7 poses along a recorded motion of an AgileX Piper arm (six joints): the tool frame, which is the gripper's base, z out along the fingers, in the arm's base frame.
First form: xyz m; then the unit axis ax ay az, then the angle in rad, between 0 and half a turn.
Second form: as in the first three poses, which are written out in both.
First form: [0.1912 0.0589 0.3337 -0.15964 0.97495 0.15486 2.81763]
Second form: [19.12 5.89 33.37 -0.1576 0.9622 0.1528 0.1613]
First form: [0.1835 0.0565 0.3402 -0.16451 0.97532 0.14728 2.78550]
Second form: [18.35 5.65 34.02 -0.1619 0.9599 0.1450 0.1771]
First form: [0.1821 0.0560 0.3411 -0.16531 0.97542 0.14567 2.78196]
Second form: [18.21 5.60 34.11 -0.1626 0.9597 0.1433 0.1788]
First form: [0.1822 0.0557 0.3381 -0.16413 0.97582 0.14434 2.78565]
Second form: [18.22 5.57 33.81 -0.1615 0.9604 0.1421 0.1770]
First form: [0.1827 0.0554 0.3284 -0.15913 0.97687 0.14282 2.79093]
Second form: [18.27 5.54 32.84 -0.1567 0.9619 0.1406 0.1744]
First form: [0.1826 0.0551 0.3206 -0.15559 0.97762 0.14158 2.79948]
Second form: [18.26 5.51 32.06 -0.1533 0.9634 0.1395 0.1702]
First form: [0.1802 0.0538 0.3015 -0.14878 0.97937 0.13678 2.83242]
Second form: [18.02 5.38 30.15 -0.1470 0.9677 0.1351 0.1540]
